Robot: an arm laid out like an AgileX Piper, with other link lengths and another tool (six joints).
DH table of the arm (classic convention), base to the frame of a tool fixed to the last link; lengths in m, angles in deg. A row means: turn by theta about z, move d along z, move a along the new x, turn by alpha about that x. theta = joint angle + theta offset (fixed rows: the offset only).
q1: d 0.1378; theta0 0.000; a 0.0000; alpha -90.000
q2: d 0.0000; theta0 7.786; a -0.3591; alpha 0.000
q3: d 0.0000; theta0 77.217; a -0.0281; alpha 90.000
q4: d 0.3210; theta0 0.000; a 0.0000; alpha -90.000
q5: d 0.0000; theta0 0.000; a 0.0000; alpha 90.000
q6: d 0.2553; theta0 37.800; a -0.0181; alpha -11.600
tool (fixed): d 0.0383; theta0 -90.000; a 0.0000; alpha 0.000
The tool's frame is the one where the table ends.
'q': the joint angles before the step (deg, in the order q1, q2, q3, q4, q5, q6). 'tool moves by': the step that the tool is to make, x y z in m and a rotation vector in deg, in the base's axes. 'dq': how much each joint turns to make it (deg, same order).
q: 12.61, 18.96, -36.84, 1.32, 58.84, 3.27
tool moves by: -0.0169, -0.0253, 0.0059, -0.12, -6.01, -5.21
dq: -4.64, -8.18, 2.63, -1.32, -0.34, -0.01
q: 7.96, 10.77, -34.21, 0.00, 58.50, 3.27
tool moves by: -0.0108, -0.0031, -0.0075, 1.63, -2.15, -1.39
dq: -1.30, -4.86, 2.48, 0.67, 0.05, 0.87
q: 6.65, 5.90, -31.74, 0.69, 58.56, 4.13
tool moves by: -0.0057, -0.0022, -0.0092, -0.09, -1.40, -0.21
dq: 0.02, -3.49, 2.23, -0.37, -0.13, 0.07
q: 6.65, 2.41, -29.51, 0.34, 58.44, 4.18
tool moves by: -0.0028, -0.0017, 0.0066, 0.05, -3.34, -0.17
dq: -0.04, -2.82, 0.98, -0.31, -1.48, -0.09
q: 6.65, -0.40, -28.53, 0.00, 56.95, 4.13
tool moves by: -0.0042, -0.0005, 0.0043, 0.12, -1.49, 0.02
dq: 0.01, -1.55, 0.00, -0.01, 0.05, -0.05
